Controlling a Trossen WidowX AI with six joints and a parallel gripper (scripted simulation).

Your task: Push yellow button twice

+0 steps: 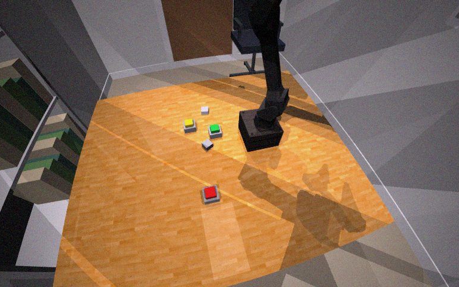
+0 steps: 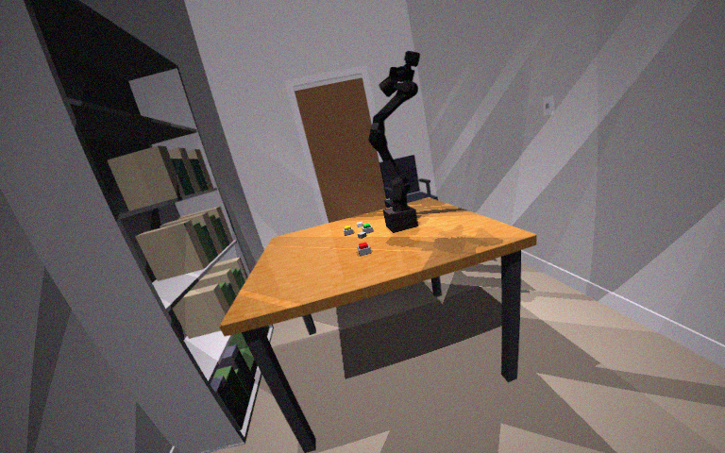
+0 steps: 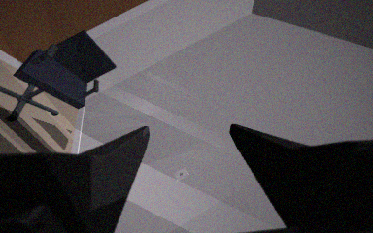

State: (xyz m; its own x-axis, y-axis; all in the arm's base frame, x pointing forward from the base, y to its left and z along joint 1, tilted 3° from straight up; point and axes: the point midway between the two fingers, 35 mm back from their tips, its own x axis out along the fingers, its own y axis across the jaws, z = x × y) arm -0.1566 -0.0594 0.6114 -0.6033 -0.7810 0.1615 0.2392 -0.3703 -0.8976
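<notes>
Now: the yellow button 470 mm ahead of my gripper tip, 50 mm to the right of it and 670 mm below it. From my gripper tip the other things lie so: grey block (420 mm ahead, 60 mm to the left, 690 mm below); then green button (380 mm ahead, 10 mm to the left, 670 mm below); then white block (390 mm ahead, 120 mm to the right, 690 mm below).
</notes>
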